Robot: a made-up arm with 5 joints.
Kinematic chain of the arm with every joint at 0, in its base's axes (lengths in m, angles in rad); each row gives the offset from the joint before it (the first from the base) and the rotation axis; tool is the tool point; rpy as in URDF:
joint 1: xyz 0 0 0.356 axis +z
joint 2: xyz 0 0 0 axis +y
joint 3: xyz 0.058 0 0.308 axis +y
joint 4: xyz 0.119 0 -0.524 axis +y
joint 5: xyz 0.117 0 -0.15 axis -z
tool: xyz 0 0 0 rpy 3.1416 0 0
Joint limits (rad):
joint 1: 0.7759..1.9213
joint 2: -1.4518..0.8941
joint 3: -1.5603..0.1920
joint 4: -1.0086..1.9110
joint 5: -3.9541..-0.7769
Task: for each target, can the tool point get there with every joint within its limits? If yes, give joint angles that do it. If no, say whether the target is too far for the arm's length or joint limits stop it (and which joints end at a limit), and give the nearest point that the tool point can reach.
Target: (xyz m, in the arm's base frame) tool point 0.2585 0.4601 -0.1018
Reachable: yes | joints 1.0589 0.6640 -0.8171 0.2939 -2.9414
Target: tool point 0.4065 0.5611 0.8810
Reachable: yes | joints 0.9439 -0.1526 -1.3838 0.0060 -2.6015
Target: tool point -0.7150 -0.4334 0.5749
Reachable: no: joint limits stop it (at a limit: joint 1, joint 2, joint 3, joint 4) | nearest point -0.3850 -0.3778 0.9907 | short by 0.534 m
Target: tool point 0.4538 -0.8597 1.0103
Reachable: no: too far | nearest point 0.1852 -0.5066 0.9929 | short by 0.444 m
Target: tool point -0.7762 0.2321 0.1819
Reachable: no: joint limits stop it (at a limit: joint 1) | nearest point -0.1664 0.4551 0.1819 | short by 0.649 m
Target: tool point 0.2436 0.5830 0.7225
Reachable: yes | joints 1.1750 -0.3220 -1.3236 1.3023 -2.1194
